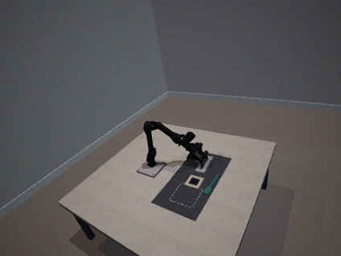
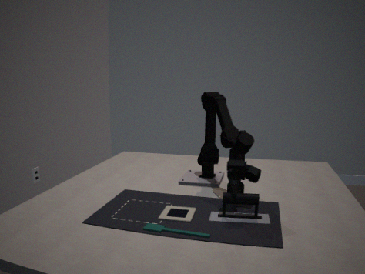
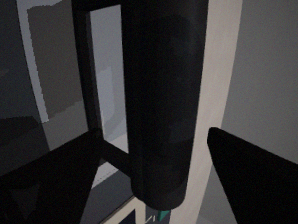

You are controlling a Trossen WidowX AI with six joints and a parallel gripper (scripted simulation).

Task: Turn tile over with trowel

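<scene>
The tile is 5 cm ahead of my gripper tip, 19 cm to the right of it and 6 cm below it. Round my gripper tip: green trowel: 18 cm ahead, 15 cm to the right, 6 cm below.
</scene>
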